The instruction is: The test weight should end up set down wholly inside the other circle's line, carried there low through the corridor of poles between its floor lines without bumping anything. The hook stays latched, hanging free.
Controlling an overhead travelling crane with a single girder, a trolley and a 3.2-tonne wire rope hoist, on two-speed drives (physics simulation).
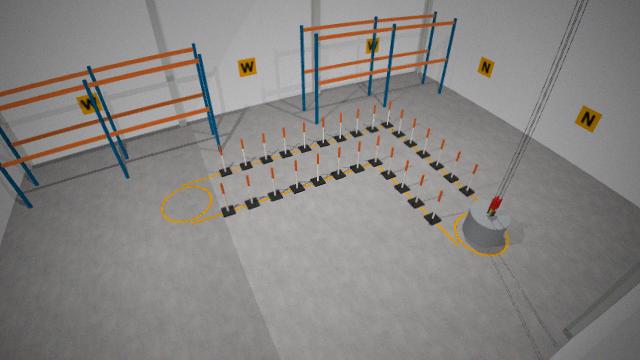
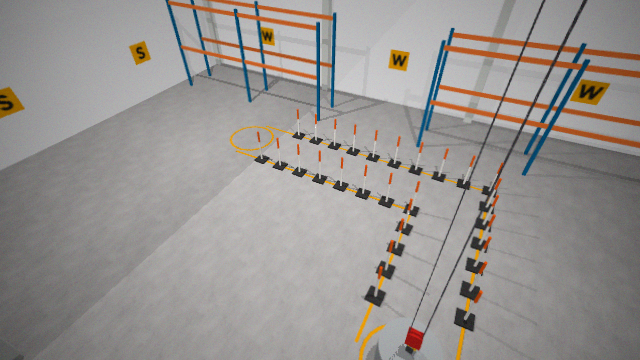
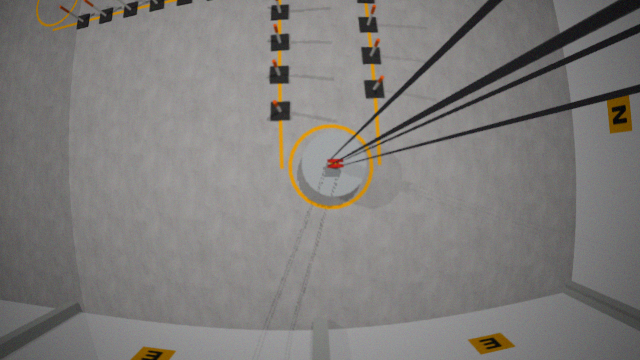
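The test weight (image 1: 481, 236) (image 2: 388, 346) (image 3: 314, 150), a grey cylinder, stands upright within the near circle's yellow line (image 1: 487, 255) (image 3: 330, 207); any small gap beneath it cannot be told. My hook (image 1: 491, 213) (image 2: 410, 349) (image 3: 333, 170), below its red block, is at the middle of the weight's top and shut on it. The ropes run up from the block. The other circle (image 1: 162, 206) (image 2: 230, 139) (image 3: 50, 25) lies at the corridor's far end. Poles on black bases (image 1: 432, 218) (image 2: 375, 296) (image 3: 280, 111) stand along the yellow floor lines (image 1: 450, 236) (image 2: 365, 322) (image 3: 281, 145).
The corridor has one corner, where its two straight legs meet. The nearest poles stand just beyond the weight on both sides. Blue and orange racks (image 1: 316, 80) (image 2: 318, 70) stand along the W wall. The N wall (image 1: 540, 65) (image 3: 610, 200) is beyond the weight's side.
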